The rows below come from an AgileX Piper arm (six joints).
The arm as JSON. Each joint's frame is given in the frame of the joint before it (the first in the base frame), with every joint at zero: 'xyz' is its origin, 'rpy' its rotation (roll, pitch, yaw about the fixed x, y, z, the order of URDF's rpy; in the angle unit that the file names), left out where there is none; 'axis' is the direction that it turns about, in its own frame. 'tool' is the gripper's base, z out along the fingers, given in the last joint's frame.
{
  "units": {
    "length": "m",
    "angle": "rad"
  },
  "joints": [
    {
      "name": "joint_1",
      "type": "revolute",
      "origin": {
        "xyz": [
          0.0,
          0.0,
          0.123
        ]
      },
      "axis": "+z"
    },
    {
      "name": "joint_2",
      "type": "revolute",
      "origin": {
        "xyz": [
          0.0,
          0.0,
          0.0
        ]
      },
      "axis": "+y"
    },
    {
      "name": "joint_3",
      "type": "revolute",
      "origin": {
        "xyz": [
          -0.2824,
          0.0,
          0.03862
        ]
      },
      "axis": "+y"
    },
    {
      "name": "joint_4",
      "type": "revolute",
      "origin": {
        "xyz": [
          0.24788,
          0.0,
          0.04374
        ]
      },
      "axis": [
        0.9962,
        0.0,
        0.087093
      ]
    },
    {
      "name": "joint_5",
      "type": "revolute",
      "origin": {
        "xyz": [
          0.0,
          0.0,
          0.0
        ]
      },
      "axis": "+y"
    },
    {
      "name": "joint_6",
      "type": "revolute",
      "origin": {
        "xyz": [
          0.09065,
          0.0,
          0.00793
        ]
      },
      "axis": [
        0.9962,
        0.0,
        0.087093
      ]
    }
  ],
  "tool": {
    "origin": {
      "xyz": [
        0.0,
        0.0,
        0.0
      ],
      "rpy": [
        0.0,
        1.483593,
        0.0
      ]
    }
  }
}
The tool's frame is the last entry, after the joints.
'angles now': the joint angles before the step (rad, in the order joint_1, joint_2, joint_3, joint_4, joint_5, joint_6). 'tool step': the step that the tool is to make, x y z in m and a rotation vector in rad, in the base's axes. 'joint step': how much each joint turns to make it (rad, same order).
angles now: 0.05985 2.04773 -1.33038 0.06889 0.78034 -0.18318
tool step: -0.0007 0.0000 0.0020 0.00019 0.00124 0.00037
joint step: 0.00003 -0.00542 0.00018 0.00000 0.00648 0.00003
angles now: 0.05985 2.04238 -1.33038 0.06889 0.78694 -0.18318
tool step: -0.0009 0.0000 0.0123 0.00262 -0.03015 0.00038
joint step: -0.00007 -0.03170 0.00065 0.00118 0.00086 -0.00109
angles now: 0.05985 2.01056 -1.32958 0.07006 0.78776 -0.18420
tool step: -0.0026 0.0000 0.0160 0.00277 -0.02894 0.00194
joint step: 0.00007 -0.04146 -0.00001 0.00108 0.01254 -0.00175
